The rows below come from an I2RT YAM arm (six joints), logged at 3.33 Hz.
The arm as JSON. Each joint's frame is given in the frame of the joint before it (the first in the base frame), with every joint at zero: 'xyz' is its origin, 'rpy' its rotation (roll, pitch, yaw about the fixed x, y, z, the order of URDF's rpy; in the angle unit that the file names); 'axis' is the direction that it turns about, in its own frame. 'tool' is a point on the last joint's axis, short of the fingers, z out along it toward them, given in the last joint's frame.
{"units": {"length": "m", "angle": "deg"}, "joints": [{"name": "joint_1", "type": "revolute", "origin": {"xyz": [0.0, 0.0, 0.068], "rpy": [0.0, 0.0, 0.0]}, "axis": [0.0, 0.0, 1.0]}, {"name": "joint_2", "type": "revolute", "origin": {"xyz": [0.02, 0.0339, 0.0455], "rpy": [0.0, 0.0, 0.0]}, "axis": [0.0, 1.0, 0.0]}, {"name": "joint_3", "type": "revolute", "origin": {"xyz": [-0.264, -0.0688, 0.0], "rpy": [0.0, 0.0, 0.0]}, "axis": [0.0, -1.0, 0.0]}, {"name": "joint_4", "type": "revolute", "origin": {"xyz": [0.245, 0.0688, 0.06], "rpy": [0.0, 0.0, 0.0]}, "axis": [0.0, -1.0, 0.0]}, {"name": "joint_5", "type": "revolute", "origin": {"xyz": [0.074, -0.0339, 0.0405], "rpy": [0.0, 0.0, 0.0]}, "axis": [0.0, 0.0, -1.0]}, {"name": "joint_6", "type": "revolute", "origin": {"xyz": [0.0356, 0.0, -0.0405], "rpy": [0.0, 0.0, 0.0]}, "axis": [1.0, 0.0, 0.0]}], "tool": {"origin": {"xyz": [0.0, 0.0, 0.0], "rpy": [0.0, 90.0, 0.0]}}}
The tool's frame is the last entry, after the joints.
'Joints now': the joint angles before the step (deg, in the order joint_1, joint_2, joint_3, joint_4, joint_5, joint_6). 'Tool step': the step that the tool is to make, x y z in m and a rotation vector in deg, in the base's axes. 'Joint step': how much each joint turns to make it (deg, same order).
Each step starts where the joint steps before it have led.
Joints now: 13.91 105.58 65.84 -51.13 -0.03 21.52
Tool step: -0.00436 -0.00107 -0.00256 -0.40 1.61 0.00
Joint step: 0.00 0.00 -0.67 -0.99 0.00 0.00
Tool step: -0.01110 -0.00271 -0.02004 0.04 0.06 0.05
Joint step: 0.00 -0.02 -5.25 5.18 -0.05 -0.05
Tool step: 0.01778 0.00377 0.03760 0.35 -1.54 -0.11
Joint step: -0.11 -0.83 8.55 -7.80 0.03 0.00
